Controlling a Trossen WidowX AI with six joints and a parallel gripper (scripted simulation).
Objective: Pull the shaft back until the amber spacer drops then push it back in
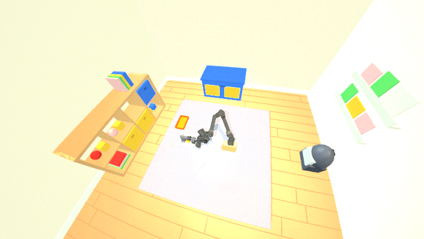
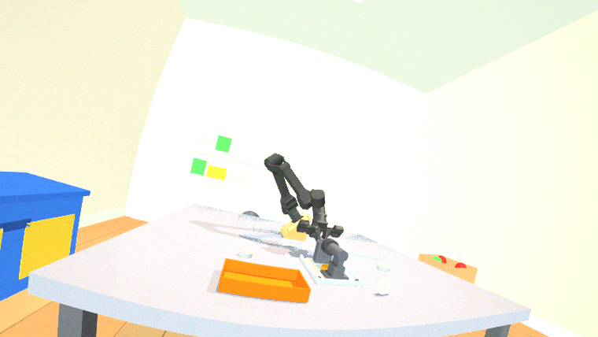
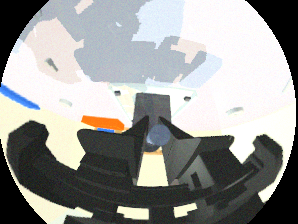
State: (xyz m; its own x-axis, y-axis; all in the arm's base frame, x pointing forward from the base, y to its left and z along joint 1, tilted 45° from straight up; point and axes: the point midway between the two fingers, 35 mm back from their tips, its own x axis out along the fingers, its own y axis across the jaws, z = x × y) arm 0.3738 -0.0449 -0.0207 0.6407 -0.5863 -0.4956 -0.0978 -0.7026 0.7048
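Right now my gripper tip is 11 cm short of the amber spacer, 1 cm to the left of it and 4 cm above it. From my gripper tip the other things lie so: orange tray 26 cm ahead, 26 cm to the right, 5 cm below; then grey shaft fixture 12 cm ahead, 1 cm to the right, 1 cm below.
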